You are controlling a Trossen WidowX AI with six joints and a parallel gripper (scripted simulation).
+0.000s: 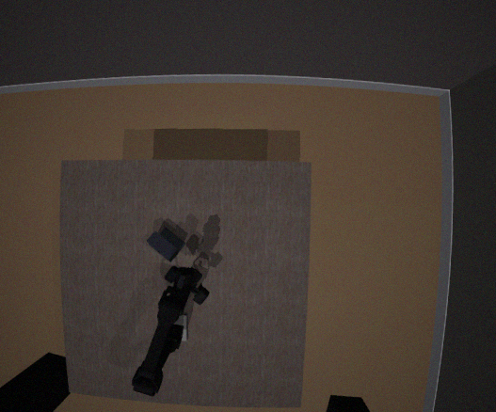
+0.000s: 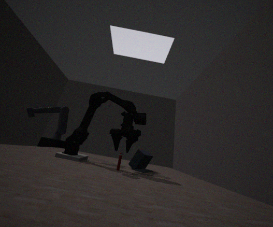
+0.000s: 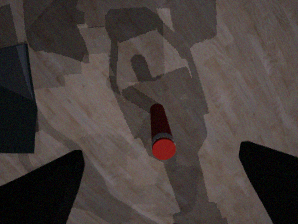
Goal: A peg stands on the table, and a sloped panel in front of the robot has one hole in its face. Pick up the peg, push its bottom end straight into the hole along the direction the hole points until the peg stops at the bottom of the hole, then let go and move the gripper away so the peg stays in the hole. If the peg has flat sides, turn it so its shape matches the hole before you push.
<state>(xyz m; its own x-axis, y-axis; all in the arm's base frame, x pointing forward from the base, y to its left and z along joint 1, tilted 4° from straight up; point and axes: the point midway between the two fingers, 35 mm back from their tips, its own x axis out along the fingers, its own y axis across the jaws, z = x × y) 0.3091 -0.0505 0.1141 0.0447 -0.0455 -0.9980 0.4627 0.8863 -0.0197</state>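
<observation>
The peg is 30 mm below my gripper tip. From my gripper tip the other things lie so: sloped panel (160 mm to the left, 100 mm ahead, 30 mm below).
</observation>
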